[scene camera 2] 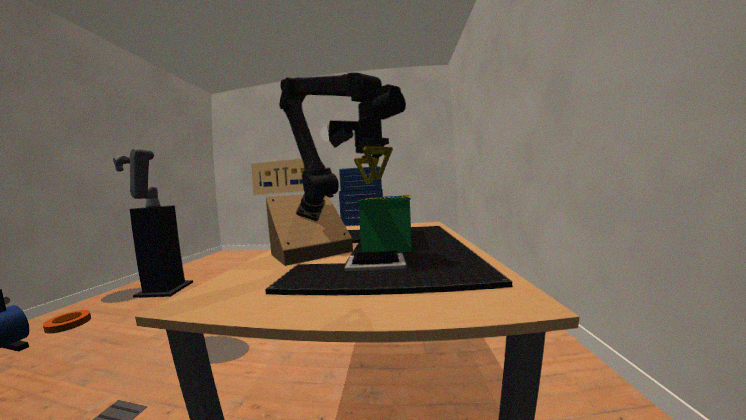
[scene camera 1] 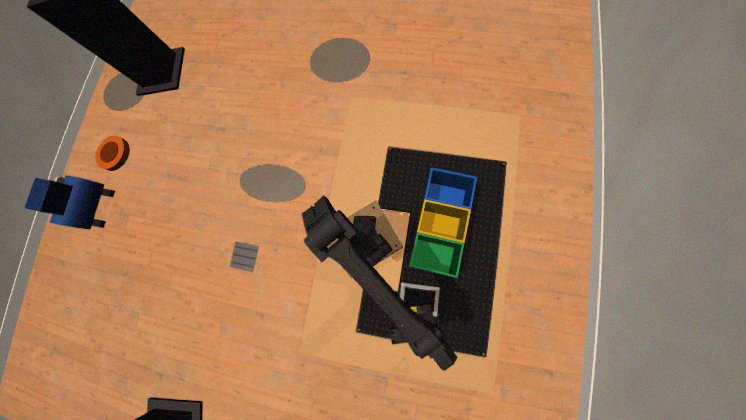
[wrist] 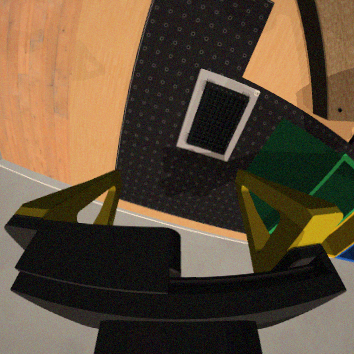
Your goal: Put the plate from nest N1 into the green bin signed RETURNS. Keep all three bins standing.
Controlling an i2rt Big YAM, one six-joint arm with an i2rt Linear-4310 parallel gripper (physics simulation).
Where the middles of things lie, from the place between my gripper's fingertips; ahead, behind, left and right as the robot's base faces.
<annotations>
Right now the plate [wrist: 219,110] is 60 mm to the left of my hand and 210 mm below it. Also, from my hand: light grey nest [wrist: 219,79]: 60 mm to the left, 230 mm below.
</annotations>
